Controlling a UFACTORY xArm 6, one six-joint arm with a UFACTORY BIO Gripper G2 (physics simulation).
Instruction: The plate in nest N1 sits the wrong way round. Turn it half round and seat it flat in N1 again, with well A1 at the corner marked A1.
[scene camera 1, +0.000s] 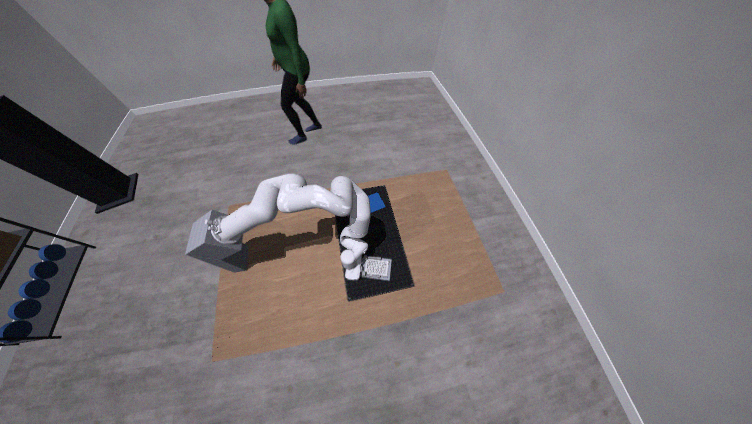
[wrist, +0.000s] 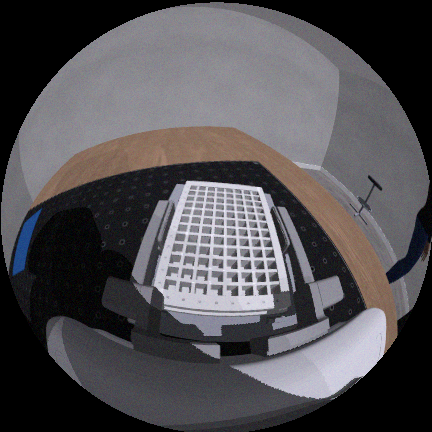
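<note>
My gripper (wrist: 223, 209), visible. White well plate (wrist: 221, 257), visible too.
</note>
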